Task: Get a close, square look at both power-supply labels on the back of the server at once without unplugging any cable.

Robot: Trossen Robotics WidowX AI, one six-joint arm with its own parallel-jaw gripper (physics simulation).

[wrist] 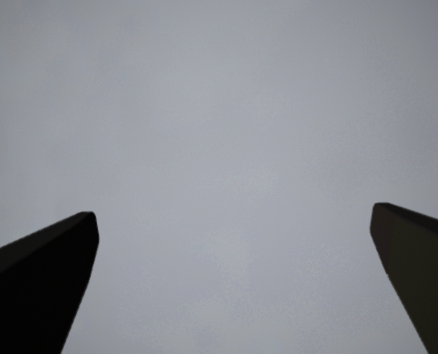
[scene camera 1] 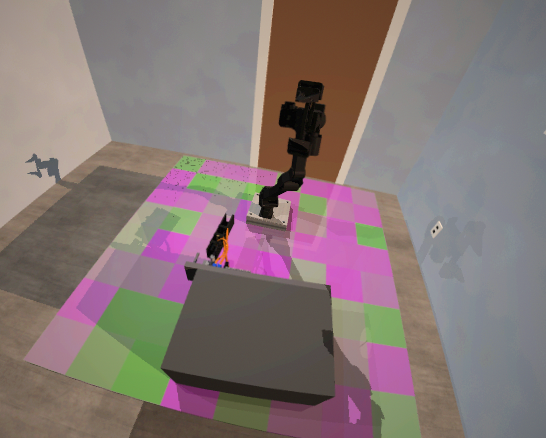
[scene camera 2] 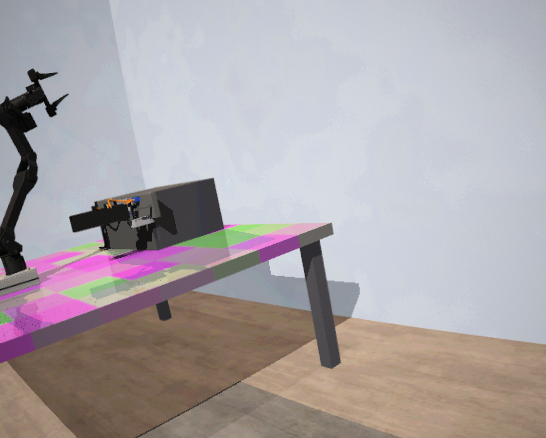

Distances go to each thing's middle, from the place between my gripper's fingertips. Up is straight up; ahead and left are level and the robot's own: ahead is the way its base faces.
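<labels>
My hand, counted from the black bracket [scene camera 2: 97,217], is 50 cm above it, and it is also 20 cm to the left of the bracket and 3 cm past it.
</labels>
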